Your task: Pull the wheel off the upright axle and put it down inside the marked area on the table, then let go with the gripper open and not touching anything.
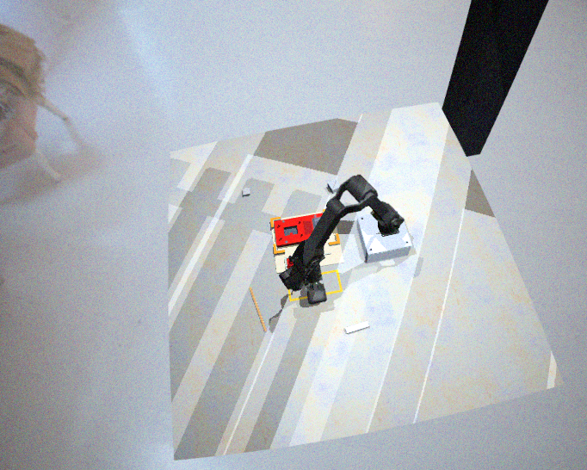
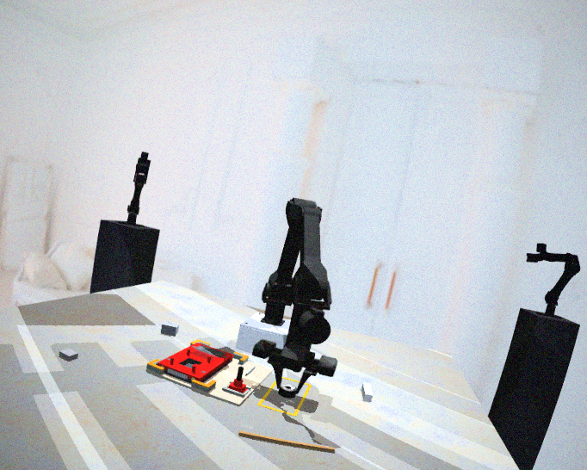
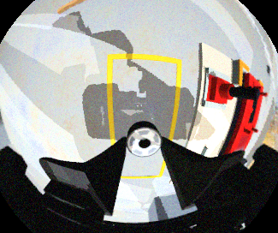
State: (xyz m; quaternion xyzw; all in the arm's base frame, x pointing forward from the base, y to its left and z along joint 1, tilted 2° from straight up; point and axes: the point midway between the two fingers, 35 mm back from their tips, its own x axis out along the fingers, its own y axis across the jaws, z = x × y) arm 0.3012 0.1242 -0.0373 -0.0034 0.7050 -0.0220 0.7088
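My gripper tip is right at the wheel. Also, from my gripper tip: wooden stick 220 mm ahead, 40 mm to the left.
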